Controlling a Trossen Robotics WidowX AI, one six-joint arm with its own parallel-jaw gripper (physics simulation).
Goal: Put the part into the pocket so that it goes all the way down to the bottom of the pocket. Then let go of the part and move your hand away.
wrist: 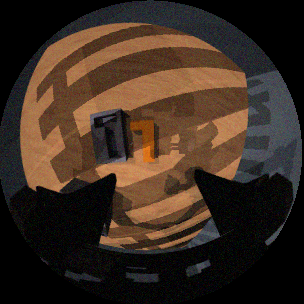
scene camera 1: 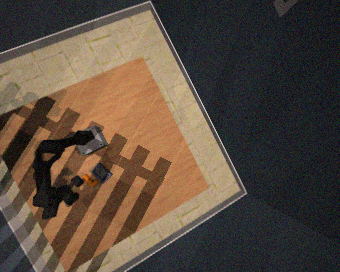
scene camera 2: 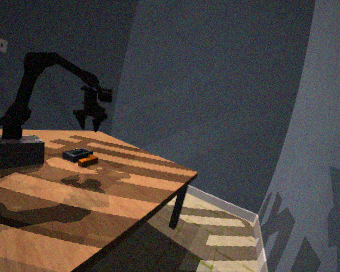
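Where they show: gripper, fingertip midpoint: point(wrist: 155, 175) point(scene camera 1: 75, 186) point(scene camera 2: 89, 130); arm's base at its link origin: point(scene camera 1: 88, 136) point(scene camera 2: 11, 137).
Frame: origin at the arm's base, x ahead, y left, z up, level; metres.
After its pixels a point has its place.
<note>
The orange L-shaped part point(scene camera 1: 89, 180) {x 0.301, y -0.163, z -0.075 m} point(scene camera 2: 88, 160) {x 0.293, y -0.188, z -0.078 m} point(wrist: 148, 137) {x 0.312, y -0.172, z -0.075 m} lies flat on the table, outside the pocket and close beside its block. Whether they touch is unclear. The dark grey block with the pocket point(scene camera 1: 102, 172) {x 0.287, y -0.050, z -0.069 m} point(scene camera 2: 77, 154) {x 0.262, y -0.117, z -0.066 m} point(wrist: 99, 145) {x 0.263, y -0.050, z -0.069 m} sits flat on the table; its L-shaped recess is empty. In the wrist view the part is right of the block, its short leg pointing toward the block and its long leg running roughly along the block's side. My gripper point(scene camera 2: 90, 129) {x 0.285, y -0.176, z 0.083 m} point(wrist: 155, 175) {x 0.285, y -0.176, z 0.083 m} is wide open and empty, high above the table, clear of both. In scene view 1 its fingertips are hard to make out.
The arm's grey base point(scene camera 1: 95, 145) {x 0.082, y 0.013, z -0.002 m} point(scene camera 2: 31, 150) {x 0.064, y -0.098, z -0.033 m} stands on the wooden table point(scene camera 1: 145, 100) {x -0.114, y 0.494, z -0.105 m} point(scene camera 2: 125, 200) {x 0.274, y -0.537, z -0.105 m} near the block. Striped shadows cross the table. The table's corner point(scene camera 2: 194, 175) {x 0.801, y -0.615, z -0.111 m} shows at right in scene view 2.
</note>
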